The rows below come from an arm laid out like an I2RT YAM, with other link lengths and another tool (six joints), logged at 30 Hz.
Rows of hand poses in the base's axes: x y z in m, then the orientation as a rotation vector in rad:
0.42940 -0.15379 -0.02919 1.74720 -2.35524 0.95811
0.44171 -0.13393 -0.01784 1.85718 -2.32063 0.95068
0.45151 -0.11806 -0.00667 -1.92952 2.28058 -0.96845
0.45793 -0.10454 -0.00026 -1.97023 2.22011 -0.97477
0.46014 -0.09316 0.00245 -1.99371 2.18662 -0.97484
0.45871 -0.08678 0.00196 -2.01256 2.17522 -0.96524
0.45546 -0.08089 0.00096 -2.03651 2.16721 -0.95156
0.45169 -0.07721 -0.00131 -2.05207 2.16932 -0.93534
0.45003 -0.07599 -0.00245 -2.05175 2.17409 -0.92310
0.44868 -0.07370 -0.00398 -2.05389 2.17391 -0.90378
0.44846 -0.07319 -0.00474 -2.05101 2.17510 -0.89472
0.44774 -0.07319 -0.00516 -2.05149 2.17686 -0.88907
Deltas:
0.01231 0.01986 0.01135 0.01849 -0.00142 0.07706
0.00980 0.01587 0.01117 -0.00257 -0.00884 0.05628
0.00642 0.01352 0.00641 -0.00498 -0.00619 0.04769
0.00221 0.01138 0.00271 -0.00141 -0.00167 0.02697
-0.00143 0.00638 -0.00049 0.00115 0.00843 0.01289
-0.00325 0.00589 -0.00100 0.00064 0.01434 0.01236
-0.00377 0.00368 -0.00227 0.00314 0.01446 0.00408
-0.00166 0.00122 -0.00114 0.00669 0.00472 -0.00193
-0.00135 0.00229 -0.00153 0.01140 0.00549 0.00239
-0.00022 0.00051 -0.00076 0.00668 0.00075 -0.00068
-0.00072 0.00000 -0.00042 0.00289 0.00243 -0.00047

